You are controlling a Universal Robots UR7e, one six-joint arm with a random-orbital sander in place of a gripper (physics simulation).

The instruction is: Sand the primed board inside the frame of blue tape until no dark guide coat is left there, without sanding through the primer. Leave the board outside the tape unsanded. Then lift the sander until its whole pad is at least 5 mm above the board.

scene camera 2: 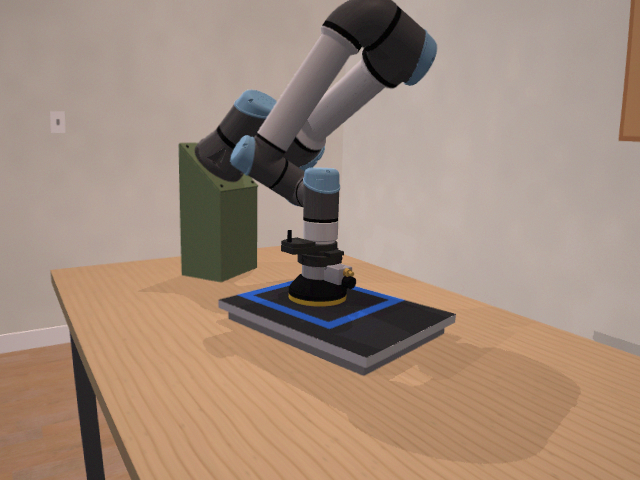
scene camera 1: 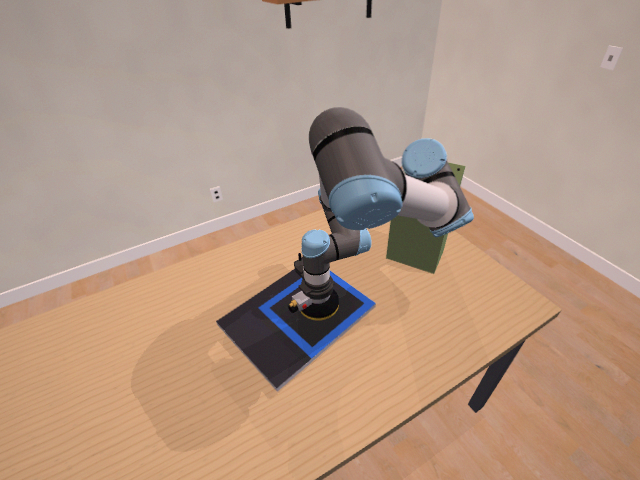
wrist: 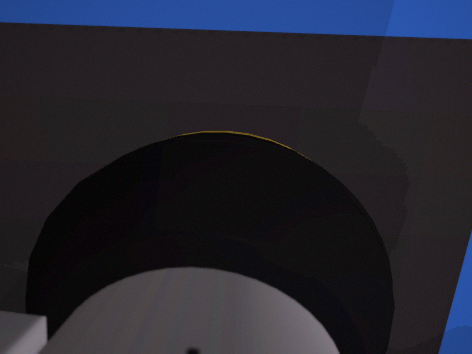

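Where they show: arm's base, origin of its link: [scene camera 2: 218, 162].
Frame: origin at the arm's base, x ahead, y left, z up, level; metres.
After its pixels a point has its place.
Observation:
The sander [scene camera 1: 320, 306] [scene camera 2: 316, 290] [wrist: 215, 200] has a black round body with a yellow rim. It stands upright inside the blue tape frame [scene camera 1: 287, 331] {x 0.576, y 0.095, z -0.269 m} [scene camera 2: 329, 324] {x 0.599, y -0.020, z -0.269 m} [wrist: 150, 12] {x 0.497, y -0.042, z -0.269 m}, near its middle. Its pad looks flat on the board [scene camera 1: 248, 330] {x 0.676, y 0.031, z -0.270 m} [scene camera 2: 403, 330] {x 0.688, y 0.086, z -0.271 m} [wrist: 150, 65] {x 0.493, y -0.025, z -0.270 m}; no gap shows. The board is dark inside and outside the tape. In the wrist view, the surface around the pad has faint brownish and grey-green patches, partly in shadow. The surface under the pad is hidden. The tool has no fingers to be open or shut.
The board lies raised on a smaller base on the wooden table [scene camera 1: 129, 320] {x 1.002, y -0.237, z -0.313 m} [scene camera 2: 170, 361] {x 0.524, y -0.304, z -0.313 m}. The green arm pedestal [scene camera 1: 413, 245] {x 0.059, y 0.041, z -0.212 m} [scene camera 2: 219, 232] {x 0.105, y -0.039, z -0.177 m} stands behind it. The arm [scene camera 1: 356, 155] {x 0.469, y 0.261, z 0.344 m} [scene camera 2: 310, 87] {x 0.419, y 0.037, z 0.179 m} reaches over the table and casts shadows across it.

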